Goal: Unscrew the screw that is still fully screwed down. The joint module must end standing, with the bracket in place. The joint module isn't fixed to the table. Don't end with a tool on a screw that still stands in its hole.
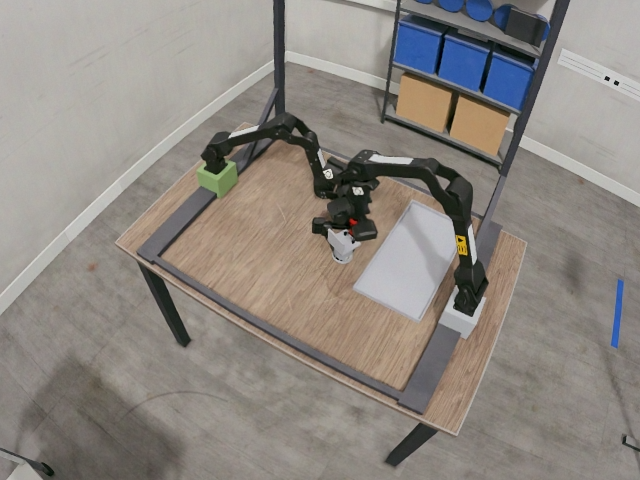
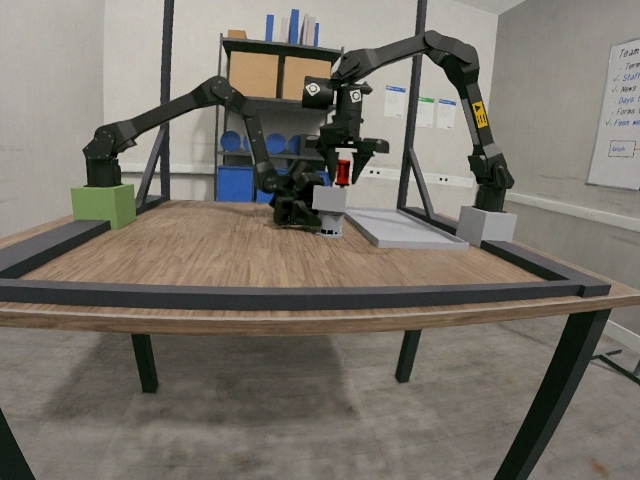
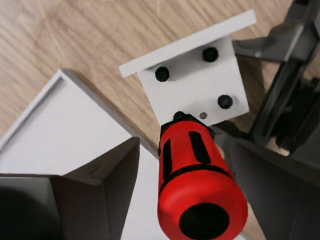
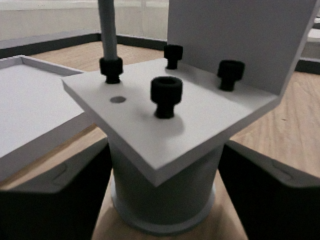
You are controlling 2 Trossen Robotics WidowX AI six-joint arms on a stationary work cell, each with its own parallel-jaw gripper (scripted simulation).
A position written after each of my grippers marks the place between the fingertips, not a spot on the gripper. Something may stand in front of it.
In view: my left gripper (image 2: 342,183), my right gripper (image 2: 331,222), a shallow grey tray (image 1: 405,272), a grey bracket (image 2: 324,198) and a grey joint module (image 4: 186,198).
The shallow grey tray also shows in image 2 (image 2: 393,230) and in image 3 (image 3: 61,131). The grey bracket is seen too in image 3 (image 3: 193,86) and in image 4 (image 4: 270,46). My left gripper also shows in image 1 (image 1: 354,231) and in image 3 (image 3: 185,144).
